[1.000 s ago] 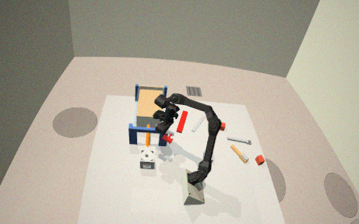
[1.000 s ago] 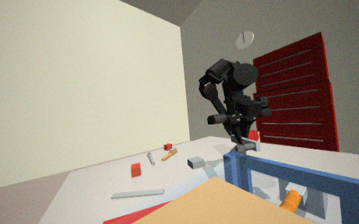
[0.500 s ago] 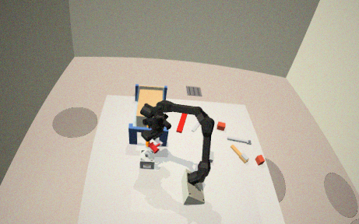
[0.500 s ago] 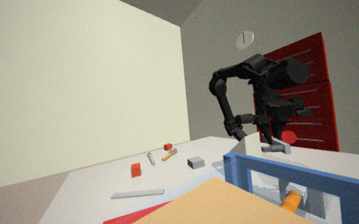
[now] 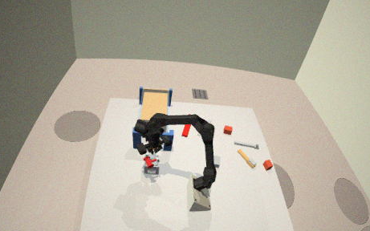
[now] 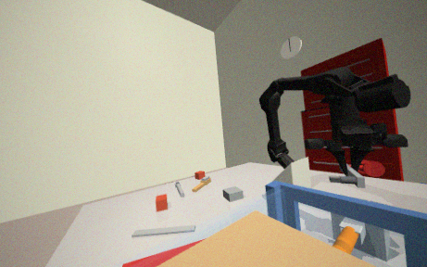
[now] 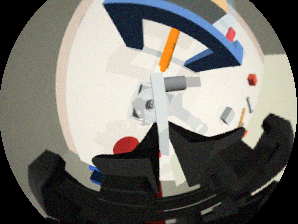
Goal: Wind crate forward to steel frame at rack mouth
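My gripper tip is now 60 mm past the red knob, 10 mm to the right of it and 10 mm below it. Round my gripper tip: blue frame: 160 mm ahead, 60 mm below, 20 mm to the left; then grey winch: 130 mm below, 10 mm behind; then winch handle: 10 mm behind, 10 mm above.
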